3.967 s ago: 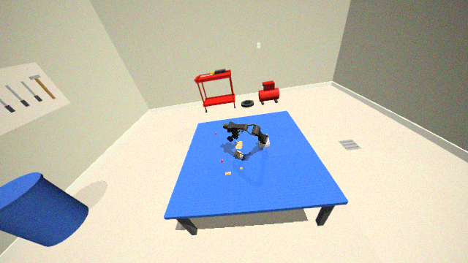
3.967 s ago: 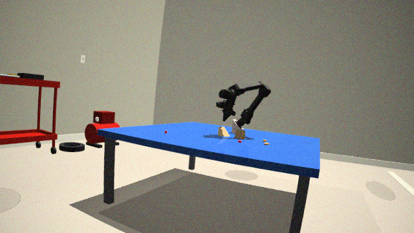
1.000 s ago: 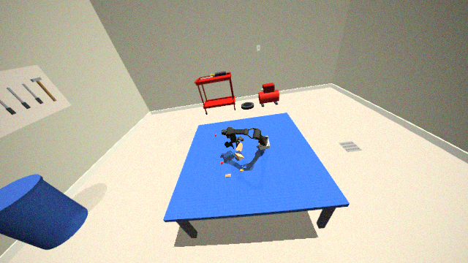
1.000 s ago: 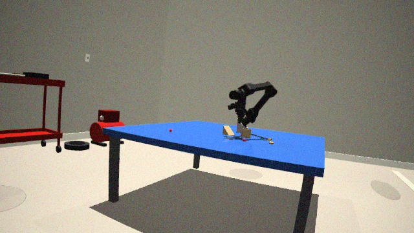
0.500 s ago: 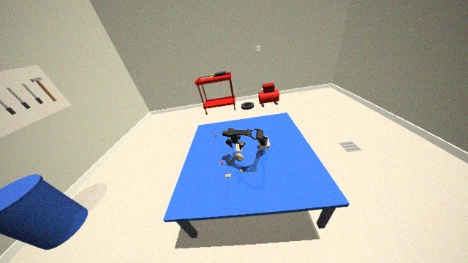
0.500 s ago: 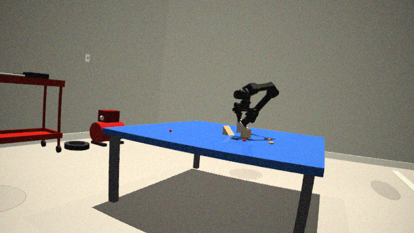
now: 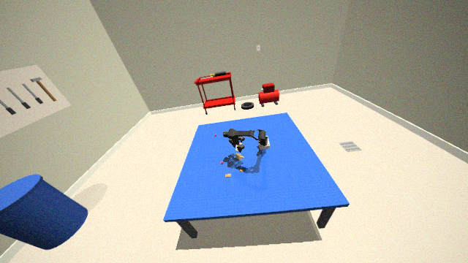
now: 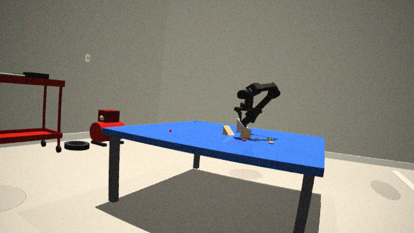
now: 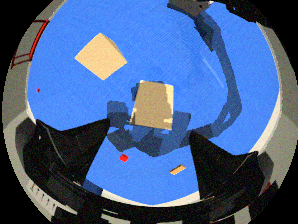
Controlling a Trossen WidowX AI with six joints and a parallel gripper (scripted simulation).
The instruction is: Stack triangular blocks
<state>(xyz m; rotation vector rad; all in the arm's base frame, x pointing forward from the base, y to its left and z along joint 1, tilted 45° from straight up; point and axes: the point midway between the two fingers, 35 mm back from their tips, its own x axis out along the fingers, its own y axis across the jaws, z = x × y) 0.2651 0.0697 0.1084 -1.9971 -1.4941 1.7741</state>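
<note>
My gripper tip is now 1 cm to the right of the triangular block and 9 cm above it. Round my gripper tip: tan piece (9 cm ahead, 21 cm to the left, 10 cm below); orange bit (3 cm behind, 17 cm to the left, 10 cm below).
</note>
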